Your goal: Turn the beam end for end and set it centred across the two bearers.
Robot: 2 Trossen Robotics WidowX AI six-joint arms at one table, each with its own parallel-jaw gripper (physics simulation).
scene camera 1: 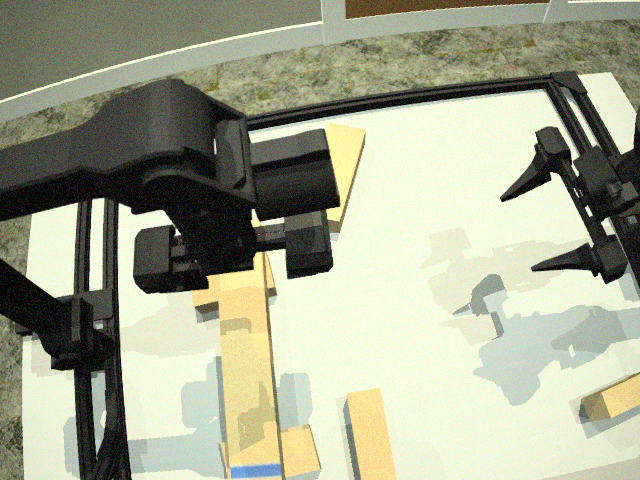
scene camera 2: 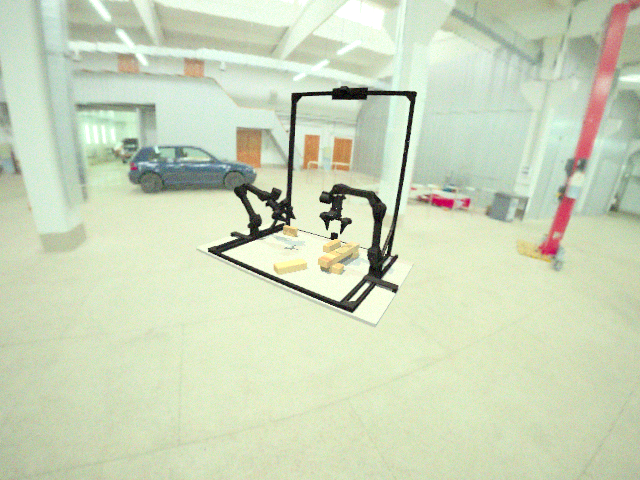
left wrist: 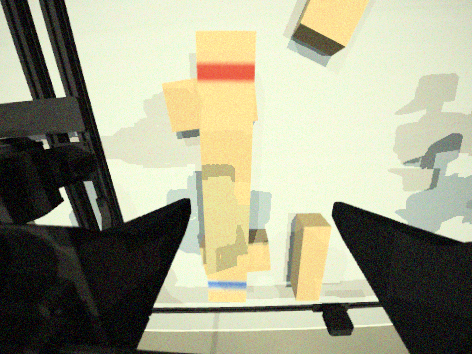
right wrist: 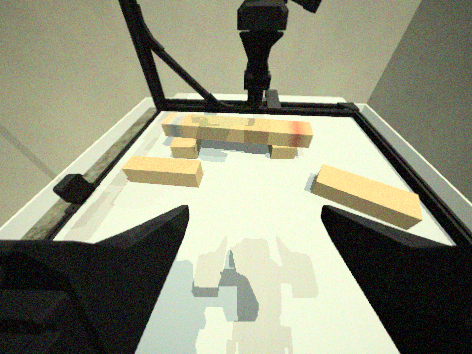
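The long wooden beam lies across two bearers, both ends overhanging. Its red-striped end is at the top in the left wrist view, its blue-striped end at the bottom. The red-side bearer sticks out mostly left of the beam in that view, the blue-side bearer mostly right. My left gripper is open and empty above the beam; its arm hides the red end in scene camera 1. My right gripper is open and empty, well away.
One loose block lies off the red end. Another block lies beside the blue-side bearer. A third block lies at the lower right in scene camera 1.
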